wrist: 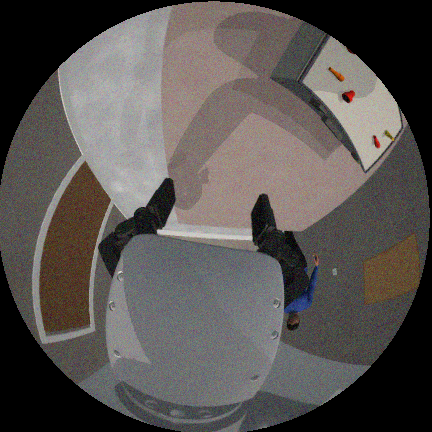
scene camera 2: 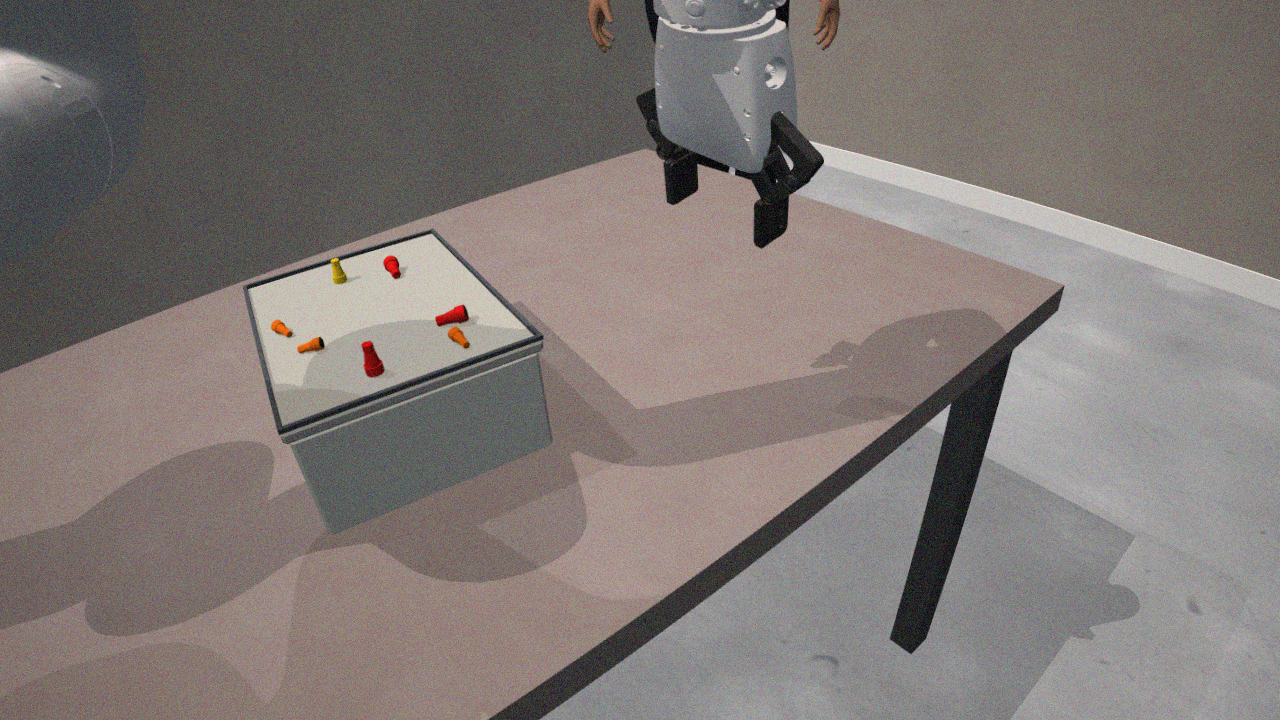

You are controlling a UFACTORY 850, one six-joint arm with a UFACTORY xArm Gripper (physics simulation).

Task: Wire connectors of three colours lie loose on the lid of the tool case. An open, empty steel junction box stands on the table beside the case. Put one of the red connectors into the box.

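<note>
Three red connectors lie loose on the pale lid [scene camera 2: 366,306] [wrist: 361,118] of the grey tool case [scene camera 2: 429,438] [wrist: 296,56]. One red connector [scene camera 2: 372,360] [wrist: 350,49] is near the lid's front edge, cut off by the edge of the wrist view. A second red connector [scene camera 2: 453,315] [wrist: 348,96] lies near the right edge beside an orange one [scene camera 2: 459,337] [wrist: 337,74]. A third red connector [scene camera 2: 392,265] [wrist: 376,141] lies towards the back. My gripper [scene camera 2: 721,220] [wrist: 214,195] is open and empty, high above the table, to the right of the case. The steel junction box does not show in either view.
A yellow connector [scene camera 2: 337,271] [wrist: 389,135] lies at the back of the lid, and two more orange ones [scene camera 2: 281,328] [scene camera 2: 311,344] at its left. The table [scene camera 2: 626,537] [wrist: 280,170] ends to the right of the gripper. A person [wrist: 300,301] stands beyond the table.
</note>
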